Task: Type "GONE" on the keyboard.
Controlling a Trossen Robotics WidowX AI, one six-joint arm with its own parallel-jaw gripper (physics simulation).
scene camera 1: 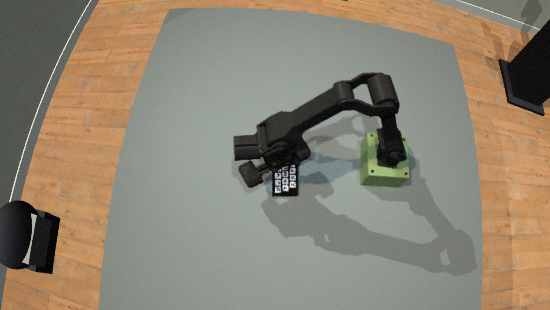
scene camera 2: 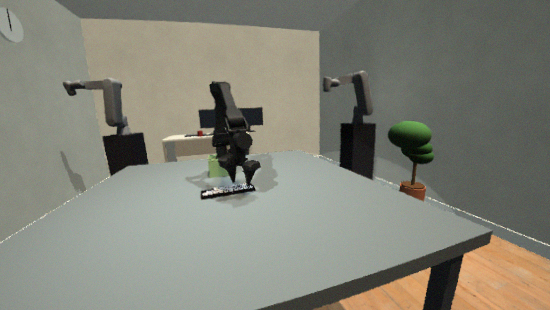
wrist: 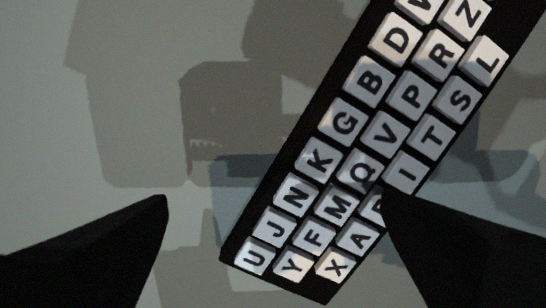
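Pixels of known places: gripper, fingertip midpoint: (scene camera 1: 273,172) (scene camera 2: 240,183) (wrist: 275,203); arm's base, origin of the base link: (scene camera 1: 387,156).
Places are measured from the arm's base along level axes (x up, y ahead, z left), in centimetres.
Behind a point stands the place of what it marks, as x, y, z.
Note:
The black keyboard (scene camera 1: 285,185) @(-7.7, 28.1, 11.4) (scene camera 2: 227,191) @(-8.1, 32.5, 3.4) (wrist: 302,142) @(-8.3, 32.2, 6.7) lies flat on the grey table, with white letter keys in three rows. In the wrist view it runs slantwise; the N key (wrist: 296,198) @(-7.8, 30.7, 8.9) and the G key (wrist: 343,121) @(-7.8, 31.5, 4.8) show fully. The key between I and A, apparently E (wrist: 375,206) @(-7.8, 27.3, 6.7), is partly hidden by the right finger. The O key does not show in the wrist view. My gripper (scene camera 1: 276,162) @(-5.5, 32.1, 8.9) (scene camera 2: 242,183) @(-5.5, 32.1, 8.9) (wrist: 275,203) @(-5.5, 32.1, 8.9) is open and empty, fingers pointing down over the keyboard's U-Y-X end. Whether a fingertip touches a key cannot be told.
My arm's base stands on a green block (scene camera 1: 385,178) @(-1.7, -0.4, 6.1) (scene camera 2: 216,167) @(-4.3, 6.6, -3.0) on the table (scene camera 1: 200,250) @(-9.5, 48.4, 35.6) (scene camera 2: 200,250) @(-9.5, 66.4, -1.9). Beyond the table are two grey arms (scene camera 2: 114,102) (scene camera 2: 363,95) on black pedestals, a potted plant (scene camera 2: 410,135) and a desk with monitors.

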